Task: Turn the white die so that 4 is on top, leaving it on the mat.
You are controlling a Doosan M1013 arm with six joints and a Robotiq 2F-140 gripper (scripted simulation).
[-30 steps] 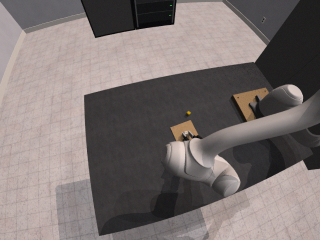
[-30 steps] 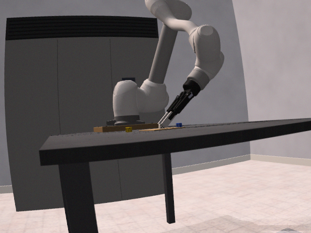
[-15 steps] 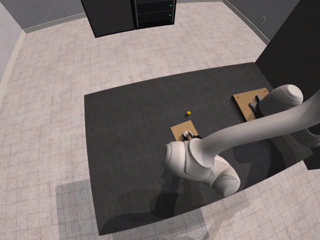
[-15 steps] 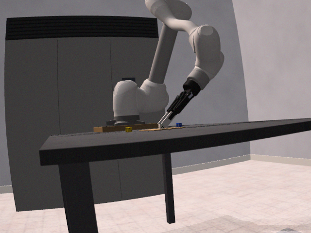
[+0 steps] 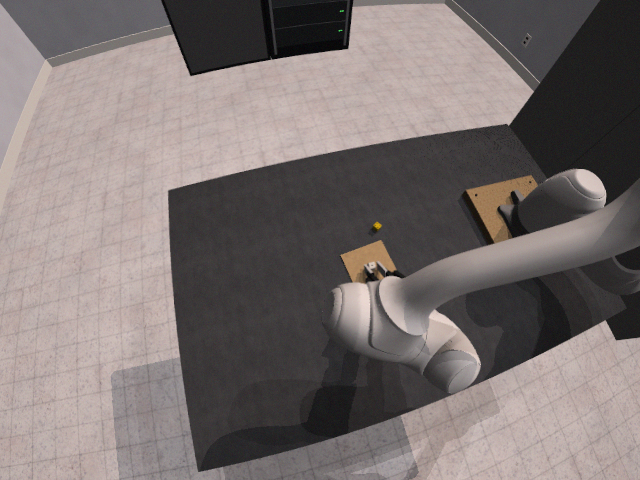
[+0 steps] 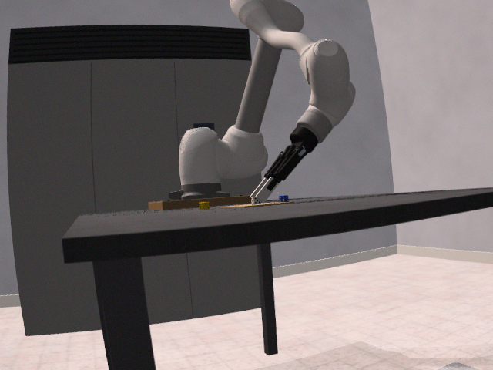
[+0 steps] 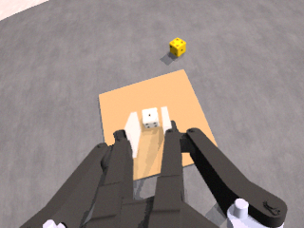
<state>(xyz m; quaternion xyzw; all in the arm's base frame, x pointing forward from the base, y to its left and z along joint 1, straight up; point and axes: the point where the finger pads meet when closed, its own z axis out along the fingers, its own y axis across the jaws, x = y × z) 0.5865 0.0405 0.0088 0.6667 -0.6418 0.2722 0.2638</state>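
The white die lies 2 cm to the right of my hand and 2 cm below it. Round my hand: blue die 9 cm to the left, 8 cm behind, 3 cm below; tan mat 4 cm below, 2 cm to the right; yellow die 15 cm to the right, 5 cm behind, 3 cm below.
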